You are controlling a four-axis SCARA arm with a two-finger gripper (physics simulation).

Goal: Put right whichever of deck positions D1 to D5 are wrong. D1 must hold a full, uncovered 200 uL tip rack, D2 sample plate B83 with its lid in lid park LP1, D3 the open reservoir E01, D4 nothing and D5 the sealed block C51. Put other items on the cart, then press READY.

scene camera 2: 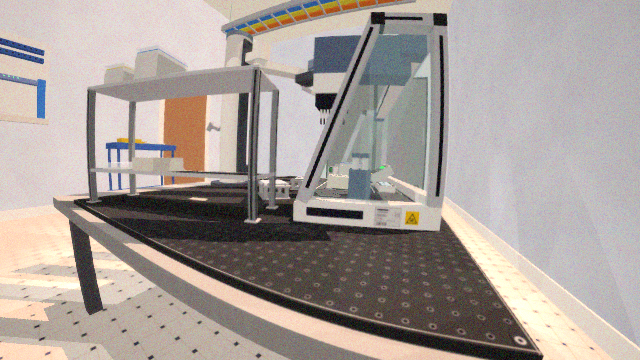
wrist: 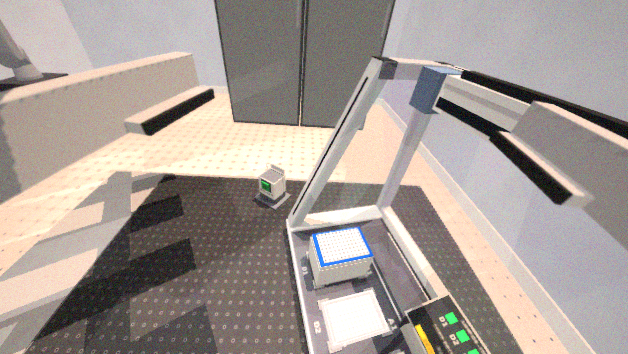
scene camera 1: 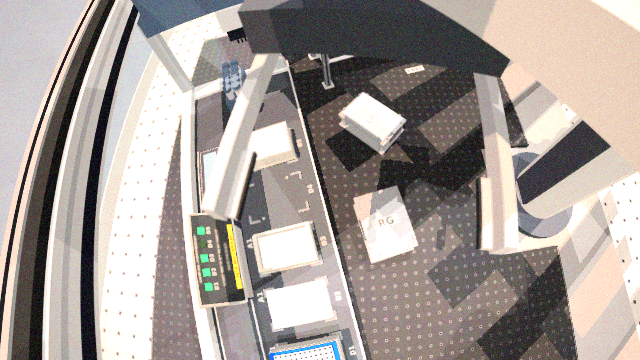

same spot on slanted glass enclosure: [wrist: 519,266] = [scene camera 1: 144,290]
